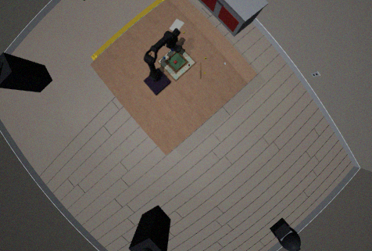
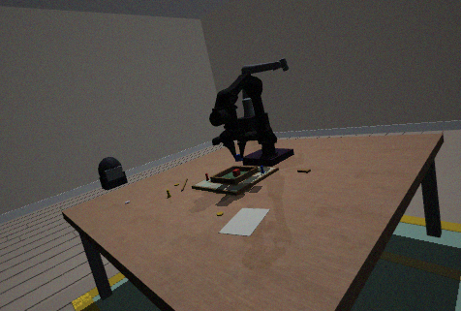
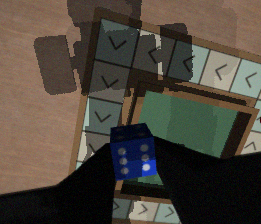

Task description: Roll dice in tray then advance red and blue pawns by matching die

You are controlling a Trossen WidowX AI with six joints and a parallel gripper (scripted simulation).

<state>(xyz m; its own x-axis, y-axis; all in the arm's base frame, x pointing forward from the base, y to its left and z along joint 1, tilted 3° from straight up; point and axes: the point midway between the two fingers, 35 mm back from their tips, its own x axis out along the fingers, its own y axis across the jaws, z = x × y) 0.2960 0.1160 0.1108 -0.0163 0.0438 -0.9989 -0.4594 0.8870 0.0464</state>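
My gripper tip is now 50 mm short of the red pawn, 200 mm to the left of it and 80 mm above it. From my gripper tip the other things lie so: white sheet (210 mm ahead, 240 mm to the left, 110 mm below); then blue pawn (110 mm behind, 10 mm to the left, 80 mm below).
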